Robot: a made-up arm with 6 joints.
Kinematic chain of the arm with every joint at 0, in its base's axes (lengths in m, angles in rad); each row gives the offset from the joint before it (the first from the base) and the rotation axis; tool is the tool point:
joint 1: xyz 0 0 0.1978 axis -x
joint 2: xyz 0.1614 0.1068 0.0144 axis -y
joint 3: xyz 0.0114 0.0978 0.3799 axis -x
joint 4: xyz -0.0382 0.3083 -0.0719 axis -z
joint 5: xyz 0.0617 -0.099 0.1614 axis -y
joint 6: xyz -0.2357 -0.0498 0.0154 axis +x
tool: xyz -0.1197 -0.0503 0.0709
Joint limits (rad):
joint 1: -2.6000..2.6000
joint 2: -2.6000..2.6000
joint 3: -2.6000..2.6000
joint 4: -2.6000..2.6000
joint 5: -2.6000..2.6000
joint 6: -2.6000..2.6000
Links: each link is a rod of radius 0.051 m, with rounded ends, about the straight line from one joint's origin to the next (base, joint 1, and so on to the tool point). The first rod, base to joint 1, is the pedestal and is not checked.
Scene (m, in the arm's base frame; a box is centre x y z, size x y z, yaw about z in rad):
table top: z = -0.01
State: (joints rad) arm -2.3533 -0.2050 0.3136 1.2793 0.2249 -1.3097
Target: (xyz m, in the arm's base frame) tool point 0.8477 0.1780 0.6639
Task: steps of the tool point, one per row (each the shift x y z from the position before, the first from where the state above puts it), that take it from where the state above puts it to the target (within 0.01 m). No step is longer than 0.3 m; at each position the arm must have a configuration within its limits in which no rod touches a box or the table.
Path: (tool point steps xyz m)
1: 0.0829 0.0035 0.0687
2: 0.1219 0.0354 0.0830
3: 0.1485 0.0866 0.0868
4: 0.1571 0.1487 0.0686
5: 0.1445 0.2062 0.0228
6: 0.1111 0.2422 -0.0470
7: 0.0604 0.2434 -0.1282

